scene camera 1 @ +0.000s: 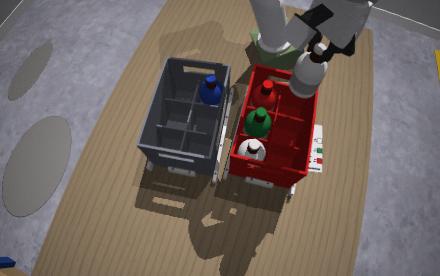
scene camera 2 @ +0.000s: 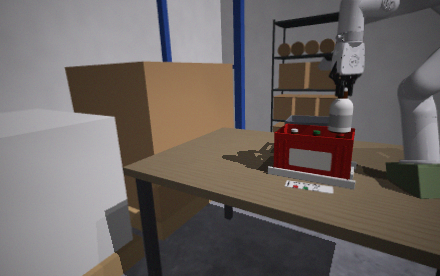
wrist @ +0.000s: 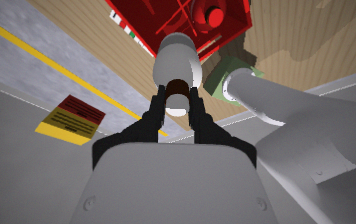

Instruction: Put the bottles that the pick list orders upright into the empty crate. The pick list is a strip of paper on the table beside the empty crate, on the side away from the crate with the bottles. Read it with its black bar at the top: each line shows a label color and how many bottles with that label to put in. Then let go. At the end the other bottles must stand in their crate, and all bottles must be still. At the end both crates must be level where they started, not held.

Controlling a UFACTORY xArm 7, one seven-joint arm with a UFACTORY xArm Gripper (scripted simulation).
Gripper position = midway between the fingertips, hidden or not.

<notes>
I see my gripper (scene camera 1: pixel 317 55), a grey crate (scene camera 1: pixel 166 108) and a white-label bottle (scene camera 1: pixel 308 73).
My gripper shows as well in scene camera 2 (scene camera 2: pixel 343 96) and in the wrist view (wrist: pixel 177 95). The wrist view does not show the grey crate: it is out of frame.
</notes>
